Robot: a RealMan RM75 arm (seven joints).
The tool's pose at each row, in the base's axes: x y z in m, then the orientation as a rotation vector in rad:
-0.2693, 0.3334, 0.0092, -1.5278, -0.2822, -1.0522
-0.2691, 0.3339, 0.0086, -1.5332, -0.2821, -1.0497
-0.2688, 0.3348, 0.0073, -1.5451, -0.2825, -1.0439
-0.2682, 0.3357, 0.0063, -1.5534, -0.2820, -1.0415
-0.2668, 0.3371, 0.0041, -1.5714, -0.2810, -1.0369
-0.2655, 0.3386, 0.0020, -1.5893, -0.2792, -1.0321
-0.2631, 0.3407, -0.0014, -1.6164, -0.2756, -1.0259
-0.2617, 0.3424, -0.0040, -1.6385, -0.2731, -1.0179
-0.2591, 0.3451, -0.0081, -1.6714, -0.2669, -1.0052
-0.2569, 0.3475, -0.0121, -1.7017, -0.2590, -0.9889
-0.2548, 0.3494, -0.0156, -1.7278, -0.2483, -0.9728
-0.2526, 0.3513, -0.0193, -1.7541, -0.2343, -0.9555
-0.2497, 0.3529, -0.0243, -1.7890, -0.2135, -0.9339
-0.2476, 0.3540, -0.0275, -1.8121, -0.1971, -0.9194
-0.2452, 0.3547, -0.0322, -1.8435, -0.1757, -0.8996
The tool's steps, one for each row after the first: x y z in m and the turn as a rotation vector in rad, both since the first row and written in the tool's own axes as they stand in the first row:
-0.0005, 0.0004, 0.0005, -0.0037, -0.0037, 0.0011
-0.0016, 0.0012, 0.0013, -0.0116, -0.0123, 0.0032
-0.0024, 0.0021, 0.0022, -0.0179, -0.0170, 0.0041
-0.0037, 0.0041, 0.0039, -0.0318, -0.0269, 0.0054
-0.0051, 0.0060, 0.0055, -0.0459, -0.0364, 0.0074
-0.0071, 0.0094, 0.0081, -0.0678, -0.0498, 0.0100
-0.0088, 0.0116, 0.0100, -0.0847, -0.0625, 0.0137
-0.0114, 0.0154, 0.0131, -0.1104, -0.0804, 0.0210
-0.0140, 0.0190, 0.0158, -0.1336, -0.0982, 0.0317
-0.0162, 0.0223, 0.0180, -0.1544, -0.1125, 0.0444
-0.0184, 0.0257, 0.0203, -0.1762, -0.1259, 0.0596
-0.0210, 0.0306, 0.0225, -0.2066, -0.1419, 0.0798
-0.0226, 0.0339, 0.0241, -0.2278, -0.1513, 0.0946
-0.0250, 0.0385, 0.0253, -0.2564, -0.1645, 0.1139

